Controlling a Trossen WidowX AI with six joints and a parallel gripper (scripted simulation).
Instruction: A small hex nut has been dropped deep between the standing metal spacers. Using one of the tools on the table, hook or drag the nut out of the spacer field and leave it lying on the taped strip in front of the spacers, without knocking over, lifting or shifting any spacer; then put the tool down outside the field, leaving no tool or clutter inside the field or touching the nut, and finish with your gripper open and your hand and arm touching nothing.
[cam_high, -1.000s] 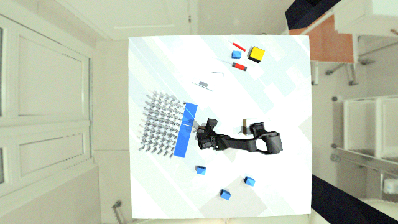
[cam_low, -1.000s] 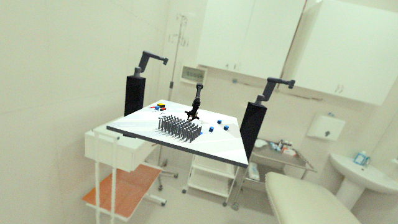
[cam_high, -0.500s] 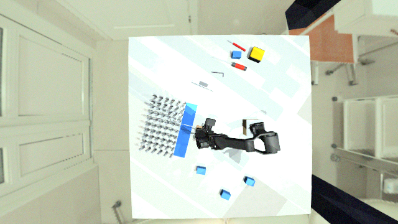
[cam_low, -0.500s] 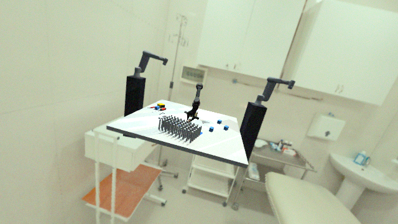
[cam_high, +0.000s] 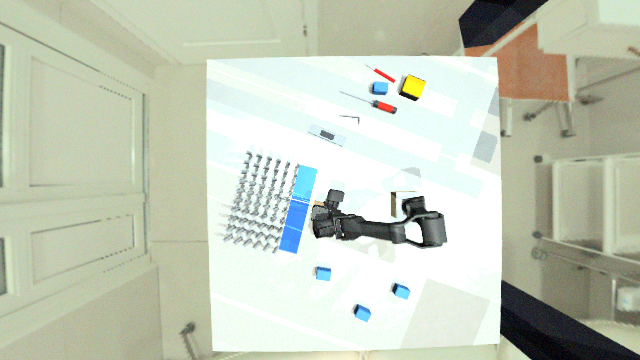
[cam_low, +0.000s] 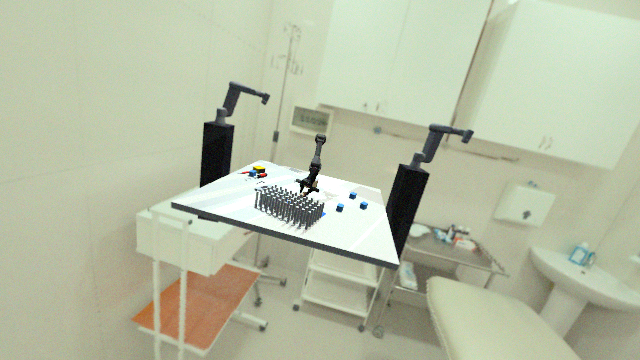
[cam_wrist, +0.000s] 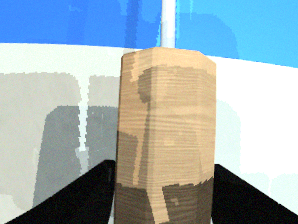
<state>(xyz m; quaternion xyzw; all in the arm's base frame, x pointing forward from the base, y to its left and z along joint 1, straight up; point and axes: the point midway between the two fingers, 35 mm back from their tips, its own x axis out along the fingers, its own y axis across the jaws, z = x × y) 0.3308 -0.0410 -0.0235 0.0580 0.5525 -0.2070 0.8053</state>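
Right now my gripper tip is 11 cm short of the blue taped strip and 3 cm above it. The rest, counted from my gripper tip: red pen-like tool (54 cm to the right, 32 cm behind, 2 cm below); hook tool (10 cm ahead, 4 cm to the right); grey flat tool (29 cm to the right, 7 cm behind, 2 cm below).
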